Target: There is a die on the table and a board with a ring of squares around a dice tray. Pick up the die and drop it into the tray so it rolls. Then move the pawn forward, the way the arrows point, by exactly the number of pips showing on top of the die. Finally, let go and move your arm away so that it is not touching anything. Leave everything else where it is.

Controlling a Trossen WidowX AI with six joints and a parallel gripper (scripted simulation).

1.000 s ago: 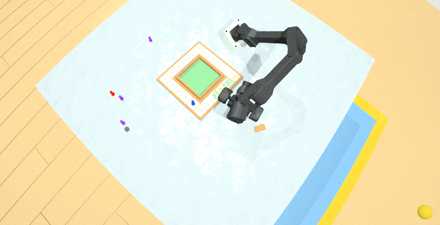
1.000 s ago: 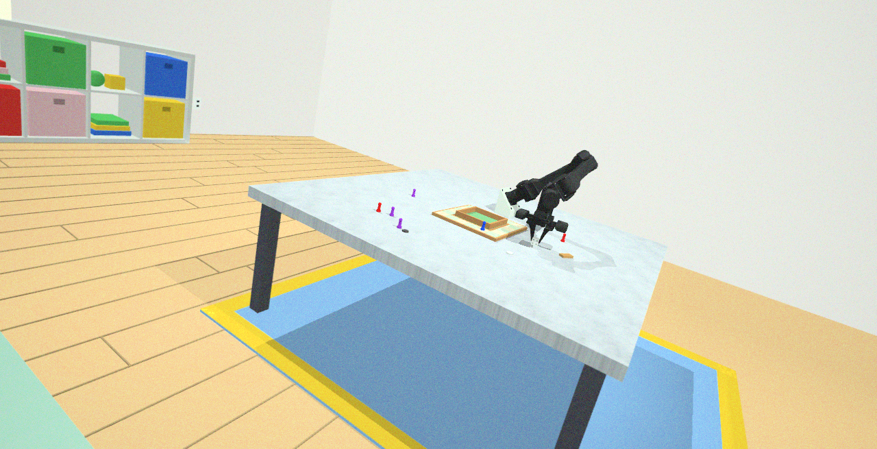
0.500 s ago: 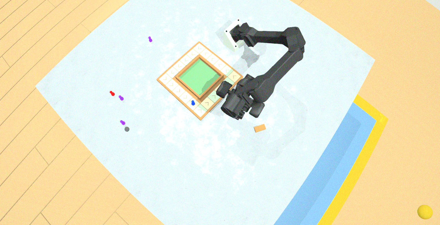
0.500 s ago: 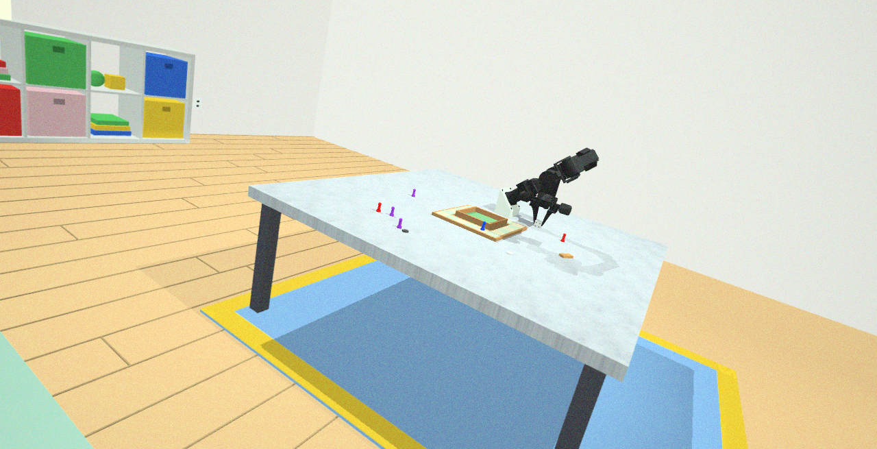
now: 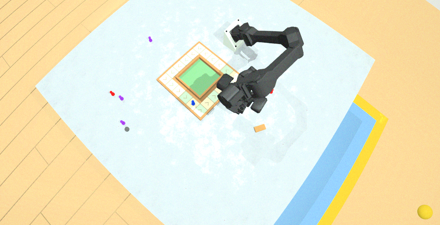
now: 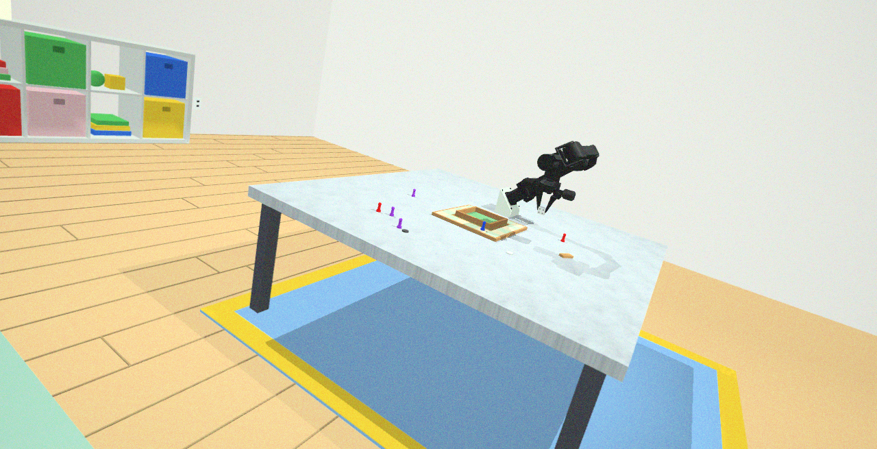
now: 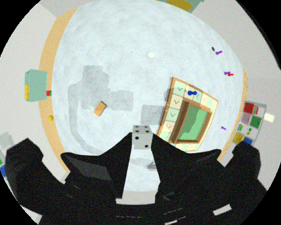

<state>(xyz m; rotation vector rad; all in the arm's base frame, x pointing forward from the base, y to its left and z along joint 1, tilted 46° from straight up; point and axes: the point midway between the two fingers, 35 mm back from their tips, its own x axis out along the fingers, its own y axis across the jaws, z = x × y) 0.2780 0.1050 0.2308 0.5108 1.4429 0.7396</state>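
Right now the blue pawn is 16 cm to the right of my gripper tip, 11 cm ahead of it and 10 cm below it. Also, from my gripper tip: green dice tray (23 cm to the right, 12 cm below, 1 cm behind); orange tile (13 cm to the left, 12 cm below, 1 cm behind); white die (right at my gripper tip).
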